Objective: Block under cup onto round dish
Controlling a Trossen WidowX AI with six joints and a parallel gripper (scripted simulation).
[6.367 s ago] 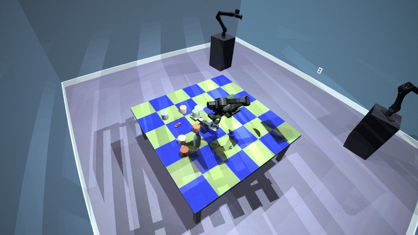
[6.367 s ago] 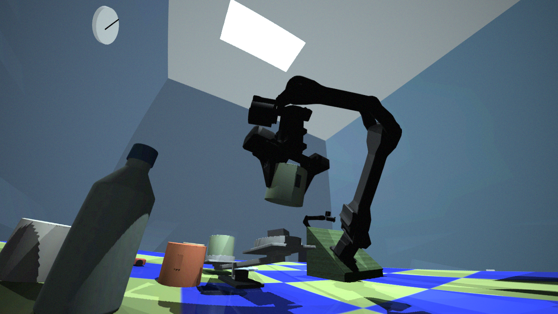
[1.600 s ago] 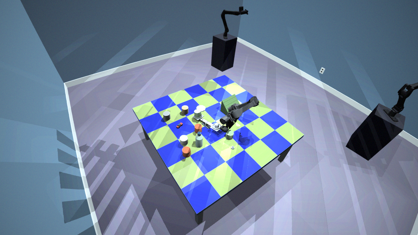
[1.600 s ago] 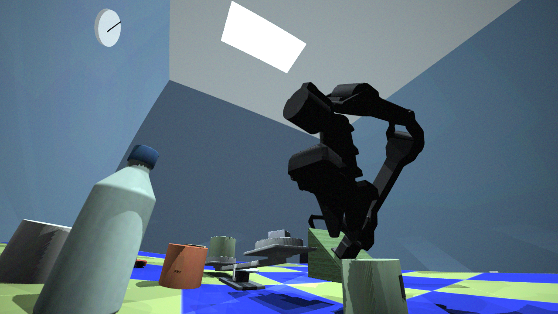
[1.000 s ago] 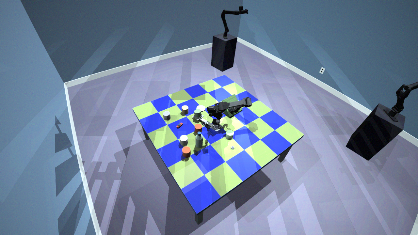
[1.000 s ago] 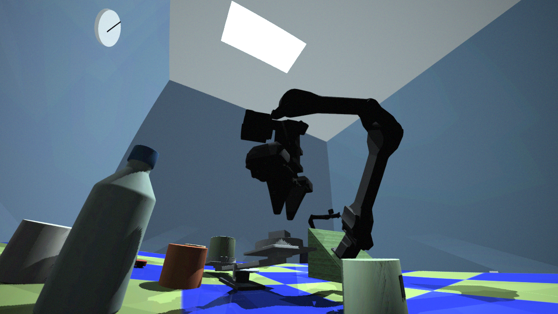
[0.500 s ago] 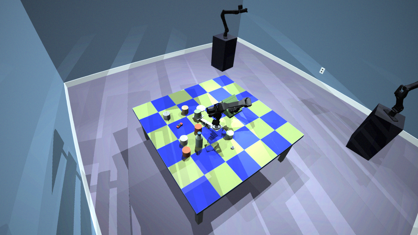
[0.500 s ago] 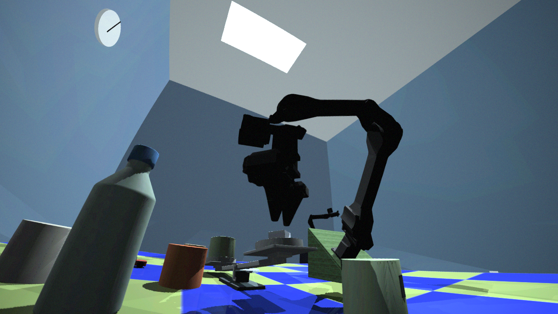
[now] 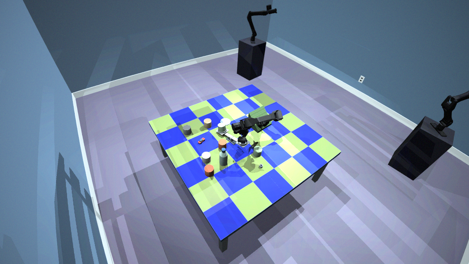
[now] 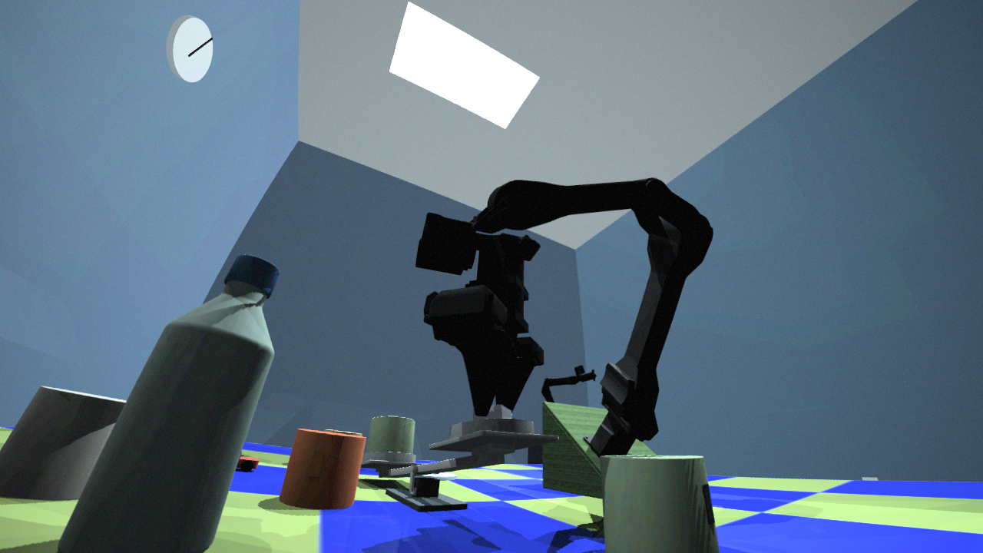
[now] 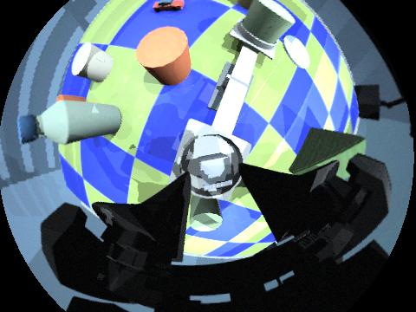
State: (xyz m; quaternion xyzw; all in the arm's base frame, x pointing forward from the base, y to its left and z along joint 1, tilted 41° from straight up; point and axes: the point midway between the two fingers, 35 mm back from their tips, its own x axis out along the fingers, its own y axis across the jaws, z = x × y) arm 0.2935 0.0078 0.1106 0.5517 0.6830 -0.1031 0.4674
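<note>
My gripper tip is now 1 cm above the grey block. From my gripper tip the other things lie so: grey-green cup: 5 cm behind, 15 cm to the left, 6 cm below; then nut: 2 cm ahead, 24 cm to the left, 9 cm below; then white cylinder: 30 cm ahead, 10 cm to the right, 6 cm below.
</note>
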